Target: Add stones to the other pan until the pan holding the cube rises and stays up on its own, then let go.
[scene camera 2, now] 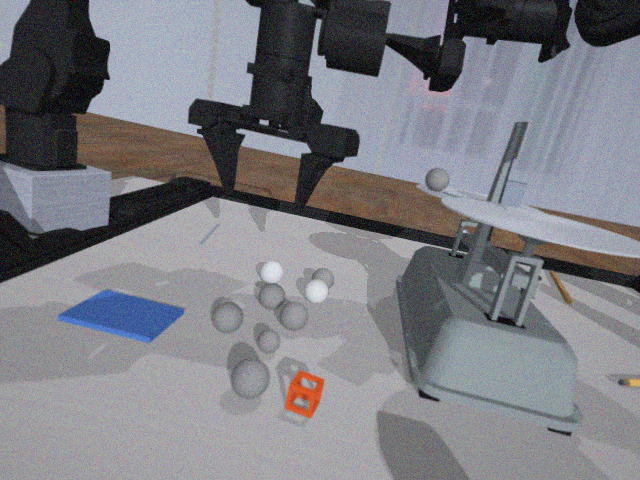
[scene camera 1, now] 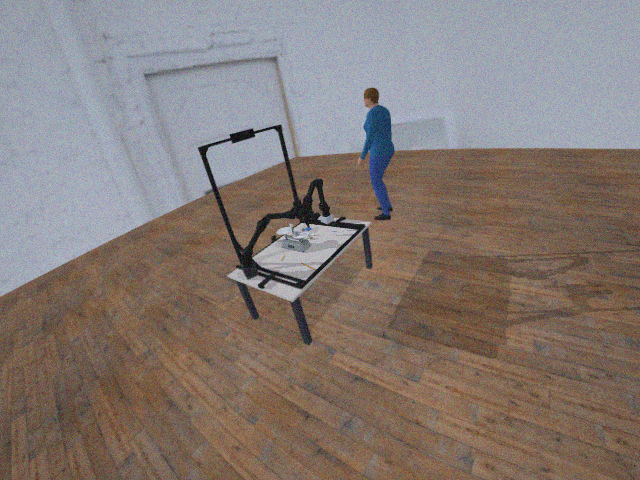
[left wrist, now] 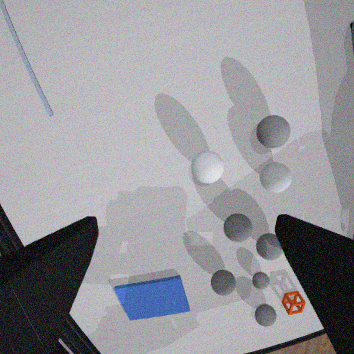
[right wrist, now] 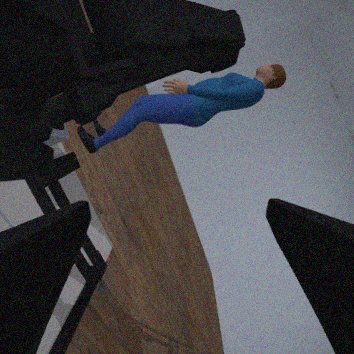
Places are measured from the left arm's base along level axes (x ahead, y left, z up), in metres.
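Where they show: left gripper, fingertip midpoint: (scene camera 2: 262,203) (scene camera 1: 312,225) (left wrist: 188,224); right gripper, fingertip midpoint: (scene camera 1: 312,205) (right wrist: 179,208); left arm's base at its link origin: (scene camera 2: 41,163) (scene camera 1: 326,215) (right wrist: 50,114); right arm's base at its link origin: (scene camera 1: 248,266).
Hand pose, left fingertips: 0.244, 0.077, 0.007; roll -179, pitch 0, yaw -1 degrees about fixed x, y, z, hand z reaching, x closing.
Each offset is from my left fingertips to the centre of the thing, as dx, dy, dz.
The grey balance scale {+0.250, +0.030, +0.022} (scene camera 2: 491,351) (scene camera 1: 296,245) stands at the right in scene camera 2. Its large white pan {+0.274, -0.062, +0.061} (scene camera 2: 547,227) is tilted. A stone {+0.175, +0.099, +0.063} (scene camera 2: 437,179) rests on the pan part behind it. A pale blue-grey cube {+0.256, +0.099, +0.064} (scene camera 2: 515,193) shows partly behind the upright post; which pan bears it I cannot tell. Several grey stones {+0.111, -0.194, -0.081} (scene camera 2: 250,378) {+0.047, -0.126, -0.081} (left wrist: 223,282) and two white stones {+0.023, +0.007, -0.081} (scene camera 2: 271,271) (left wrist: 207,167) lie loose on the table. My left gripper (scene camera 2: 264,198) (left wrist: 188,224) is open and empty above the table, higher than the stones. My right gripper (right wrist: 179,208) is open and empty, high up, pointing away from the table.
An orange open-frame cube {+0.150, -0.181, -0.085} (scene camera 2: 305,393) (left wrist: 293,303) lies near the stones. A blue slab {-0.033, -0.162, -0.092} (scene camera 2: 121,315) (left wrist: 152,298) and a thin blue stick {-0.135, +0.110, -0.094} (scene camera 2: 209,233) (left wrist: 30,65) lie on the table. A pale block (scene camera 2: 70,198) under black arm parts stands at left. A person (scene camera 1: 379,134) (right wrist: 200,102) stands beyond.
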